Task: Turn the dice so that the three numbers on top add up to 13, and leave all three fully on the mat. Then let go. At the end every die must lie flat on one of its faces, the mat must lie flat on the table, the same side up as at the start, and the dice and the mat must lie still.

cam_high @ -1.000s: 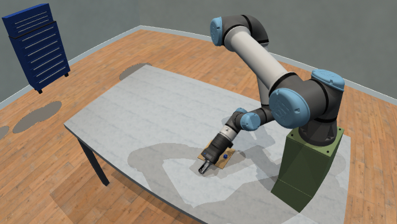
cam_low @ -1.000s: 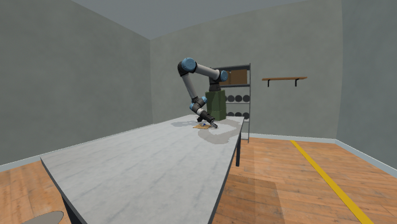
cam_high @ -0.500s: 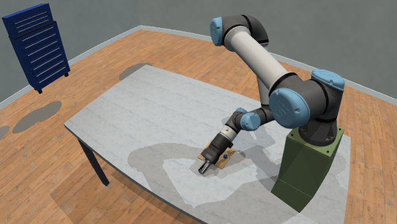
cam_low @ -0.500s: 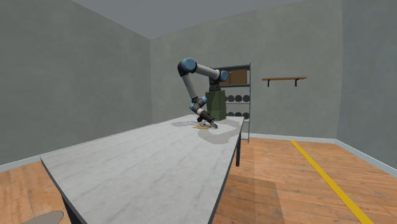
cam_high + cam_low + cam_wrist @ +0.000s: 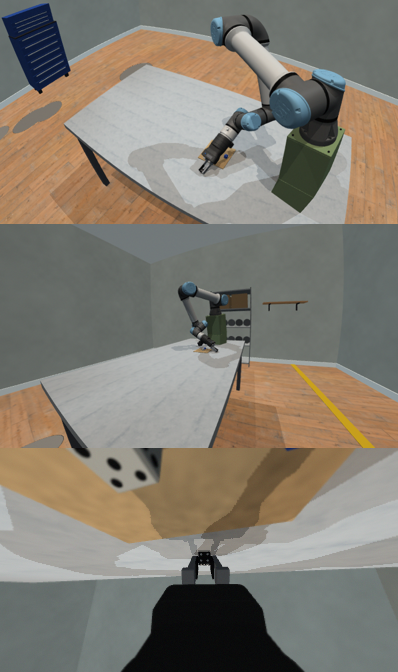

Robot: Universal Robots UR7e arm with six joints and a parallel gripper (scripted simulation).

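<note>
Right now the black die is 10 mm to the left of my hand and 10 mm below it. Also, from my hand: blue die 130 mm to the right, 50 mm behind, 10 mm below; tan mat 130 mm to the right, 20 mm below; white die 130 mm to the right, 10 mm below.
</note>
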